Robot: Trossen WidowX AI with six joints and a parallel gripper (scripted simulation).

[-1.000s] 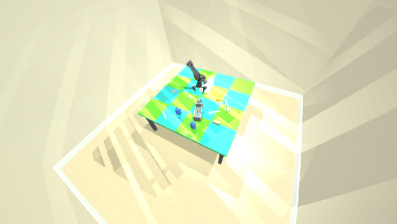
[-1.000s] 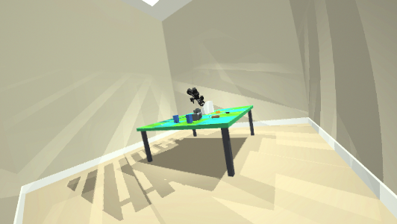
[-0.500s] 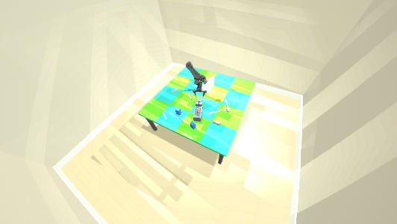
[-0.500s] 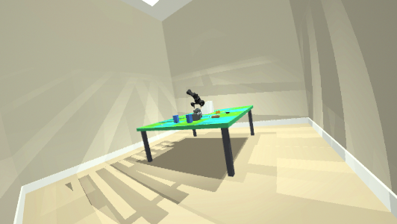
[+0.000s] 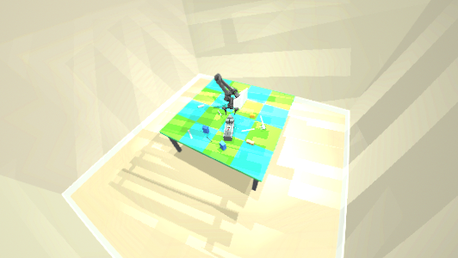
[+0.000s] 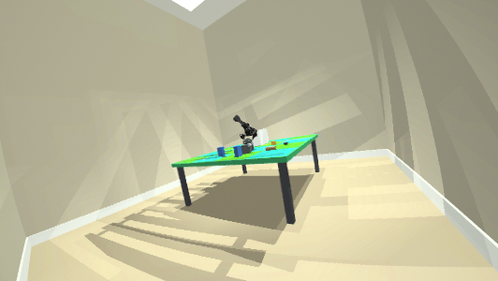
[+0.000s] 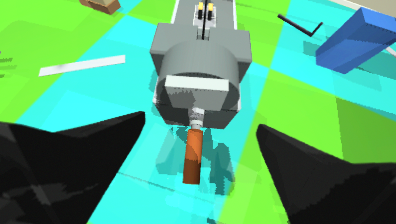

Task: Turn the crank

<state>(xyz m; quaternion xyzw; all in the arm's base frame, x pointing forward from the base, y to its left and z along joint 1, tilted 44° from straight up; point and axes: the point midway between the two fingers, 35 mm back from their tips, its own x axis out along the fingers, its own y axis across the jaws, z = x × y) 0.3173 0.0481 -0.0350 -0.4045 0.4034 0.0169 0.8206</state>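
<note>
Now: the crank handle 2 cm behind my gripper tip and 4 cm below it. From my gripper tip the other things lie so: red pointer 18 cm ahead, 8 cm to the left, 1 cm below; orange piece 18 cm behind, 21 cm to the left, 8 cm below; black L-shaped key 33 cm ahead, 10 cm to the right, 8 cm below.
</note>
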